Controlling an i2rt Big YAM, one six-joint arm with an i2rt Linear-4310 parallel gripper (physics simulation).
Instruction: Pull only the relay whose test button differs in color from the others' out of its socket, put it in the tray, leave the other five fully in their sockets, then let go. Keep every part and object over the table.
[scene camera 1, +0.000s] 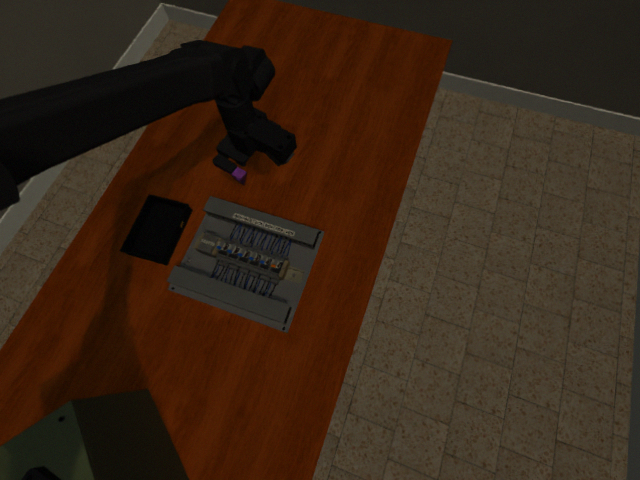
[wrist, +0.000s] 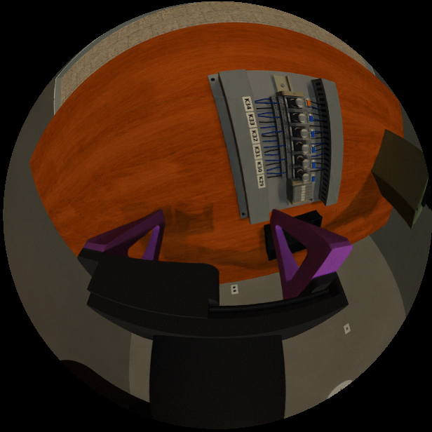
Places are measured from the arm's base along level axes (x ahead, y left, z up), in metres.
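Where they show: gripper, fingertip midpoint: (scene camera 1: 255, 166).
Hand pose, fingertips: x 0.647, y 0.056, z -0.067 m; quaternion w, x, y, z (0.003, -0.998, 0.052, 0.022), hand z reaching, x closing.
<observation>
Things, the pixels of their centre, and the offset from my fingertips. "pt": a spot on its surface instead. Level surfaces: height alone.
- relay with an orange test button, body centre: (scene camera 1: 275, 265) 0.152 m back, 0.111 m right, 0.135 m down
- grey panel, surface spot: (scene camera 1: 232, 299) pt 0.267 m back, 0.058 m right, 0.139 m down
- black tray, surface spot: (scene camera 1: 155, 229) pt 0.196 m back, 0.237 m left, 0.179 m down
- beige terminal block, body centre: (scene camera 1: 209, 244) 0.174 m back, 0.071 m left, 0.154 m down
- wooden table, its level: 0.182 m down
The relay with an orange test button (scene camera 1: 277, 266) (wrist: 298, 102) sits in the socket row at the K34 end, farthest from the terminal block. The other five relays (scene camera 1: 249, 257) (wrist: 301, 148) have blue buttons and sit in the same row. The row is mounted on a grey panel (scene camera 1: 232, 299) (wrist: 234, 125). The black tray (scene camera 1: 155, 229) (wrist: 270, 245) lies beside the panel at the K29 end; it looks empty in the scene view and is partly behind a finger in the wrist view. My gripper (scene camera 1: 264, 166) (wrist: 217, 215) is open and empty, above the table off the label side of the panel.
Blue wires run along both sides of the sockets, between two raised grey ducts. A beige terminal block (scene camera 1: 207, 243) (wrist: 300, 191) ends the row near K29. A greenish box-like object (scene camera 1: 124, 434) (wrist: 400, 170) stands beyond the panel's unlabelled side. The wooden table (scene camera 1: 351, 155) (wrist: 140, 125) has its edge beyond the K34 end.
</observation>
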